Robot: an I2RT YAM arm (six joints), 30 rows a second.
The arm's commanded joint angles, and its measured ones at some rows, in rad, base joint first. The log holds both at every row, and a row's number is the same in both.
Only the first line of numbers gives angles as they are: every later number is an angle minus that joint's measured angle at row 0.
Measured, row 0:
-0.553, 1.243, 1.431, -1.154, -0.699, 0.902
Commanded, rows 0 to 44:
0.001, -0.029, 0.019, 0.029, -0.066, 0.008
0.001, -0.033, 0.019, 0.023, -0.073, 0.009
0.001, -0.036, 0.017, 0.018, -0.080, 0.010
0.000, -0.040, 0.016, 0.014, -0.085, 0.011
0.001, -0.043, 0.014, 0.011, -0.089, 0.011
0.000, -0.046, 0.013, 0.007, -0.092, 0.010
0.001, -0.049, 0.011, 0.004, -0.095, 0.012
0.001, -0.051, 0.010, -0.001, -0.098, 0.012
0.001, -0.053, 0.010, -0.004, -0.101, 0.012
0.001, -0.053, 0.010, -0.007, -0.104, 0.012
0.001, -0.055, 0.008, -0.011, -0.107, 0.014
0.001, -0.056, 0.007, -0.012, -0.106, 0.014
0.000, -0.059, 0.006, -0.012, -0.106, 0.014
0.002, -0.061, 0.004, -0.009, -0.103, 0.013
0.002, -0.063, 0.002, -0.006, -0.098, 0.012
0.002, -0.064, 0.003, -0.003, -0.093, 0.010
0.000, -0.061, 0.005, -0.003, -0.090, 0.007
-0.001, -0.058, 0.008, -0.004, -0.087, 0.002
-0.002, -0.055, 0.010, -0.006, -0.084, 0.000
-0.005, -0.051, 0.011, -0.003, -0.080, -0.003
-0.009, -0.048, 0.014, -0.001, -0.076, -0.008
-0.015, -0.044, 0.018, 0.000, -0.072, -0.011
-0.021, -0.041, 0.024, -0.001, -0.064, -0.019
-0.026, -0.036, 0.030, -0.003, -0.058, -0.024
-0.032, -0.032, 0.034, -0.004, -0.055, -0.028
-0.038, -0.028, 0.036, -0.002, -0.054, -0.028
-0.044, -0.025, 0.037, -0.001, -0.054, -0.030
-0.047, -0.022, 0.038, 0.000, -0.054, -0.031
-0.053, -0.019, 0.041, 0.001, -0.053, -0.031
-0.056, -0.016, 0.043, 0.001, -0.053, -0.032
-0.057, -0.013, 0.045, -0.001, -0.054, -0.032
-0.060, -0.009, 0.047, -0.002, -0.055, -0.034
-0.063, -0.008, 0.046, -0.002, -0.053, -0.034
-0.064, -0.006, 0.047, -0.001, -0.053, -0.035
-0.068, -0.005, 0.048, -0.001, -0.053, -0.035
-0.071, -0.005, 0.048, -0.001, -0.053, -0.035
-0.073, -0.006, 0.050, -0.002, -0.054, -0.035
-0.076, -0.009, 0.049, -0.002, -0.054, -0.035
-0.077, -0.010, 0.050, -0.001, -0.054, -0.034
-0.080, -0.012, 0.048, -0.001, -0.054, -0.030
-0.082, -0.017, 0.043, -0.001, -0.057, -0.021
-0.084, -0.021, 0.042, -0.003, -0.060, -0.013
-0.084, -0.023, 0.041, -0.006, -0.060, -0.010
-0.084, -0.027, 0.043, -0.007, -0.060, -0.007
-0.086, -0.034, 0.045, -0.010, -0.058, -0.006
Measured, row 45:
-0.077, 0.007, 0.009, -0.024, -0.027, -0.014
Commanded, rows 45 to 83:
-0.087, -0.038, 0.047, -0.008, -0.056, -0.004
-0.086, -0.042, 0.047, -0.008, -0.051, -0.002
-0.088, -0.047, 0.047, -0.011, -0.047, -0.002
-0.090, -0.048, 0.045, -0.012, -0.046, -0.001
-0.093, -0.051, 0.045, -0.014, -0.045, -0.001
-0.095, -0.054, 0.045, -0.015, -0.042, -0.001
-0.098, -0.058, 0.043, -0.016, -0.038, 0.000
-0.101, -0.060, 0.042, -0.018, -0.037, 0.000
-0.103, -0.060, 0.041, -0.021, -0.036, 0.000
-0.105, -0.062, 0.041, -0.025, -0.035, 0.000
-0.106, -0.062, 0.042, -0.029, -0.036, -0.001
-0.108, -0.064, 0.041, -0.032, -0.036, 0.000
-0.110, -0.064, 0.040, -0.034, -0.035, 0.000
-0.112, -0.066, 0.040, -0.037, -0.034, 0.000
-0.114, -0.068, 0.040, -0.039, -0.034, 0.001
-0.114, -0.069, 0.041, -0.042, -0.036, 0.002
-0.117, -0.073, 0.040, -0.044, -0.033, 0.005
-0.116, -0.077, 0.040, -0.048, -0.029, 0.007
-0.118, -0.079, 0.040, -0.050, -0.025, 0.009
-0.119, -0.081, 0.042, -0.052, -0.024, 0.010
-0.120, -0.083, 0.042, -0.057, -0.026, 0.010
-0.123, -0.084, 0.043, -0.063, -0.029, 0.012
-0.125, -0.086, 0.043, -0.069, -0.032, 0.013
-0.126, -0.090, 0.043, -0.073, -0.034, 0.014
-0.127, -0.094, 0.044, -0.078, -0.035, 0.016
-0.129, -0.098, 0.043, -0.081, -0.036, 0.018
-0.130, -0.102, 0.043, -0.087, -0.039, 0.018
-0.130, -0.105, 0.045, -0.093, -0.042, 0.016
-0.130, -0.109, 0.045, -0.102, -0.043, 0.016
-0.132, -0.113, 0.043, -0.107, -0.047, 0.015
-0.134, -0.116, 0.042, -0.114, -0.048, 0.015
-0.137, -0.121, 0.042, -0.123, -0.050, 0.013
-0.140, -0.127, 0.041, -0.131, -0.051, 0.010
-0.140, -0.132, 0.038, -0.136, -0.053, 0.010
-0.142, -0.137, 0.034, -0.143, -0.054, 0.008
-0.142, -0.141, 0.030, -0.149, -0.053, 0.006
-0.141, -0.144, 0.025, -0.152, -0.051, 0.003
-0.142, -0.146, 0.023, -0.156, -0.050, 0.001
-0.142, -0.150, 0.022, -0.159, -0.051, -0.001
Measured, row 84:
-0.138, -0.117, 0.010, -0.145, -0.012, 0.008
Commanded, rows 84 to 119:
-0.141, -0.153, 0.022, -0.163, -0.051, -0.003
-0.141, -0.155, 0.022, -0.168, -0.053, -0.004
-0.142, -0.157, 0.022, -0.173, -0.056, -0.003
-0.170, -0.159, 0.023, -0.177, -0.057, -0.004
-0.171, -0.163, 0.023, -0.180, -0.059, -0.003
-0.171, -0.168, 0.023, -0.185, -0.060, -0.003
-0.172, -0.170, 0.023, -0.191, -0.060, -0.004
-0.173, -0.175, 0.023, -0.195, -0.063, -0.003
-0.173, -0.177, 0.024, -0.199, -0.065, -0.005
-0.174, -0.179, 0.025, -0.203, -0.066, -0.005
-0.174, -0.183, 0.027, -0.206, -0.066, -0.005
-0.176, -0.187, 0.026, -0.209, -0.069, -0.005
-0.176, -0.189, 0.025, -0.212, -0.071, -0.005
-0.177, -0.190, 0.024, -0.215, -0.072, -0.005
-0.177, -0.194, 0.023, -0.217, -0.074, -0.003
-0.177, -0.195, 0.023, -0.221, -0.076, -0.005
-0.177, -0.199, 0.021, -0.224, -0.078, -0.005
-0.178, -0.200, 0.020, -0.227, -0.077, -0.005
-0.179, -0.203, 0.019, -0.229, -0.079, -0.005
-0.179, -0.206, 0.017, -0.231, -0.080, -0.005
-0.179, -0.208, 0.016, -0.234, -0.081, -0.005
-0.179, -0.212, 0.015, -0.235, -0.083, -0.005
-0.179, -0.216, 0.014, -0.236, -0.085, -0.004
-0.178, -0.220, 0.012, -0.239, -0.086, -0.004
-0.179, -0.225, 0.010, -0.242, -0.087, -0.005
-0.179, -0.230, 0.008, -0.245, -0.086, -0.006
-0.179, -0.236, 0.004, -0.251, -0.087, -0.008
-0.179, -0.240, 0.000, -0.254, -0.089, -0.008
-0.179, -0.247, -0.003, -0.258, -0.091, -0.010
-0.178, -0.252, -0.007, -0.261, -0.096, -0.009
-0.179, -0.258, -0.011, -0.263, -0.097, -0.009
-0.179, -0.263, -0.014, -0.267, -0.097, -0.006
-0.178, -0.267, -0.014, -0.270, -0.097, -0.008
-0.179, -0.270, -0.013, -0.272, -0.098, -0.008
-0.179, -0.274, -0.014, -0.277, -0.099, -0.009
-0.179, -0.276, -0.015, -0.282, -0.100, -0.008
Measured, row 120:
-0.175, -0.252, -0.013, -0.273, -0.050, 0.004
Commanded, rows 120 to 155:
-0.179, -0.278, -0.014, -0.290, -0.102, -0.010
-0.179, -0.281, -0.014, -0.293, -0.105, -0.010
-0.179, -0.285, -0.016, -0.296, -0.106, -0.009
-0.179, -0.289, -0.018, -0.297, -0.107, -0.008
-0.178, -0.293, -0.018, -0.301, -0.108, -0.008
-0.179, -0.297, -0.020, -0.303, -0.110, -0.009
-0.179, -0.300, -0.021, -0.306, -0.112, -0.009
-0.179, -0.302, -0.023, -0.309, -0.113, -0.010
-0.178, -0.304, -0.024, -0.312, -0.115, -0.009
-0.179, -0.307, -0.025, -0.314, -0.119, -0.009
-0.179, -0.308, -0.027, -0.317, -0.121, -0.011
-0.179, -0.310, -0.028, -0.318, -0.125, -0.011
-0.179, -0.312, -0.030, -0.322, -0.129, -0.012
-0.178, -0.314, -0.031, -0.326, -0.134, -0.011
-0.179, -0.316, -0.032, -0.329, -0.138, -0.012
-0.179, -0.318, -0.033, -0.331, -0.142, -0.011
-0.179, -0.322, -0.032, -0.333, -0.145, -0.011
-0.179, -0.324, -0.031, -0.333, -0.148, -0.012
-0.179, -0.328, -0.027, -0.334, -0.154, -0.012
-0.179, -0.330, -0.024, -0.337, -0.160, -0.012
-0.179, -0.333, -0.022, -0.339, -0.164, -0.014
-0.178, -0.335, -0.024, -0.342, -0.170, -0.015
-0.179, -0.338, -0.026, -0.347, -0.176, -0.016
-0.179, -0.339, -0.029, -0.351, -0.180, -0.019
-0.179, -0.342, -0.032, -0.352, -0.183, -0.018
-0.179, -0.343, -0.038, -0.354, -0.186, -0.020
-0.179, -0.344, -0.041, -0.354, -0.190, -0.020
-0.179, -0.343, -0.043, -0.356, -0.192, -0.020
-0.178, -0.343, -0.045, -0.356, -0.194, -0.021
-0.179, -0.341, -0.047, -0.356, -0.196, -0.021
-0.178, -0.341, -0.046, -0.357, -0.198, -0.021
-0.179, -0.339, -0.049, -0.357, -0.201, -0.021
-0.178, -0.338, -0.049, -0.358, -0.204, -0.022
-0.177, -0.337, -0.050, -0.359, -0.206, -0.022
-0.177, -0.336, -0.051, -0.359, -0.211, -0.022
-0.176, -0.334, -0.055, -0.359, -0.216, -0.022
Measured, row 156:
-0.175, -0.330, -0.047, -0.363, -0.152, -0.011
